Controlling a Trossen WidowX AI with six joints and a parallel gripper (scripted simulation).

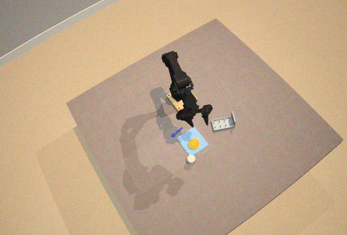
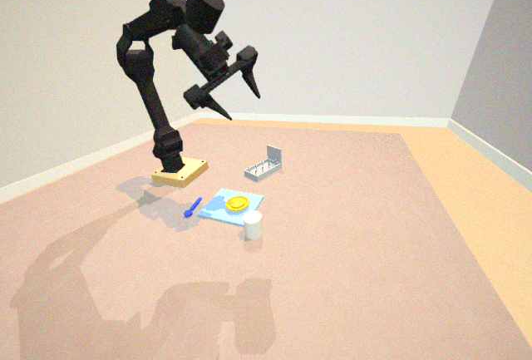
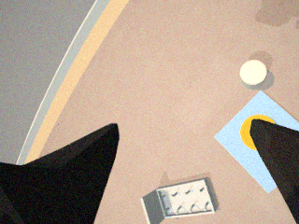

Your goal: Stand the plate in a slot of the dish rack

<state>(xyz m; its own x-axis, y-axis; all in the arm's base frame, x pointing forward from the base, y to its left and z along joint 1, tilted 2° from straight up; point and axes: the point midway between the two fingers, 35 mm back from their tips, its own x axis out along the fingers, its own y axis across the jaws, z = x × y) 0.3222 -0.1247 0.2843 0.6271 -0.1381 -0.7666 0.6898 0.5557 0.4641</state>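
Now: the yellow plate 26 cm below my gripper tip, 5 cm behind it and 2 cm to the right of it. The rest, counted from my gripper tip: light blue mat (28 cm below, 7 cm behind, 1 cm to the right); grey dish rack (26 cm below, 20 cm to the left, 2 cm behind); white cup (26 cm below, 10 cm to the right, 2 cm ahead).
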